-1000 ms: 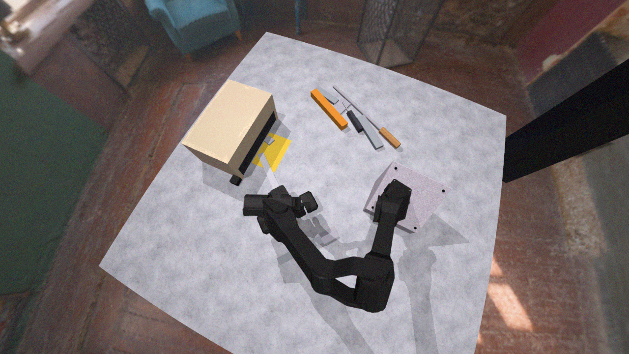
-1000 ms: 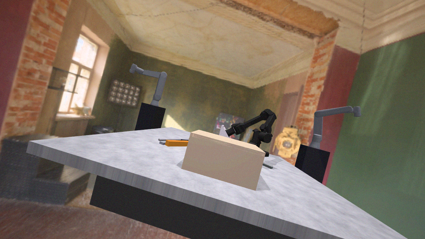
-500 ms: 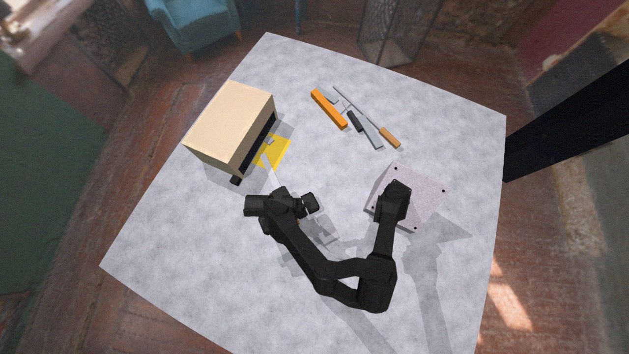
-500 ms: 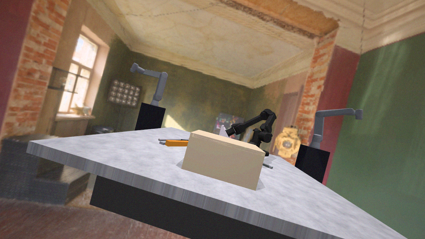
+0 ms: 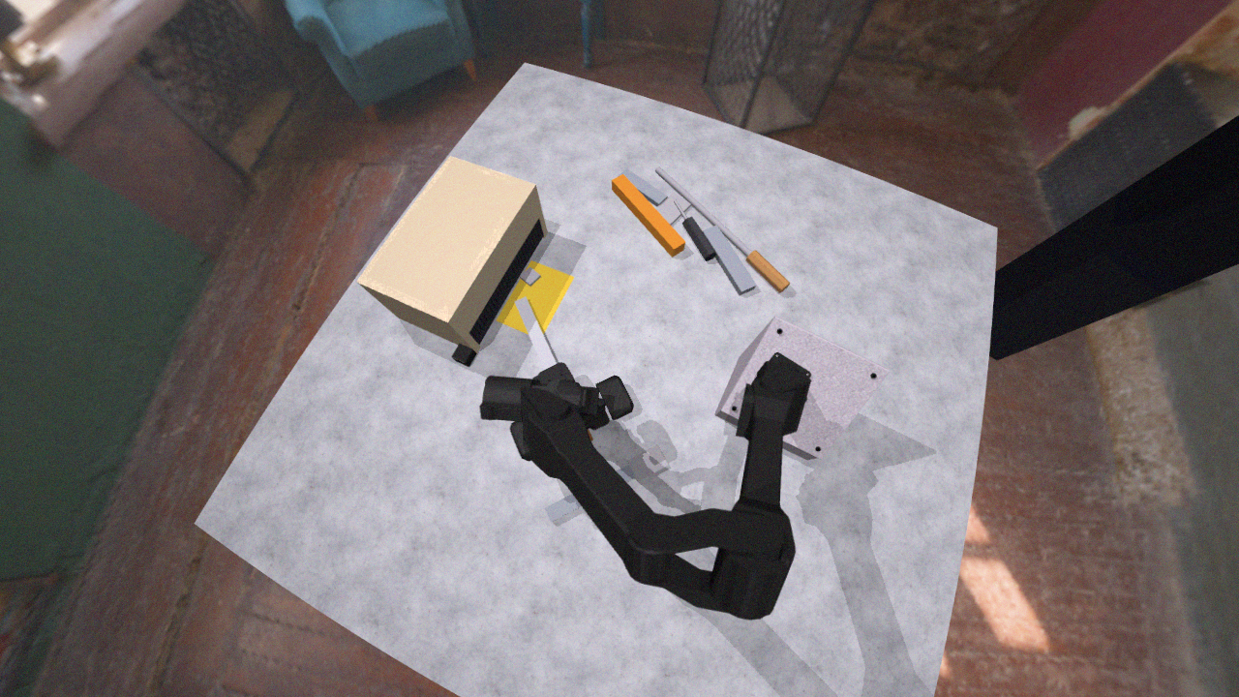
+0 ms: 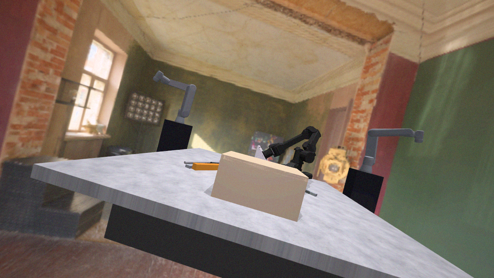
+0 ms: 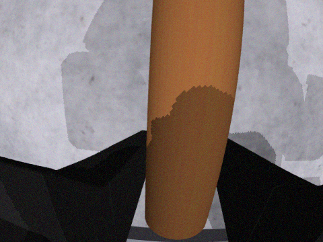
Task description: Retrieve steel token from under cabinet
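The grey bar lies 70 mm behind my gripper tip, 450 mm to the right of it and 20 mm below it. Also, from my gripper tip: flat grey token: 250 mm ahead, 200 mm to the right, 20 mm below; orange bar: 130 mm ahead, 460 mm to the right, 10 mm below; black-handled tool: 40 mm ahead, 490 mm to the right, 10 mm below.
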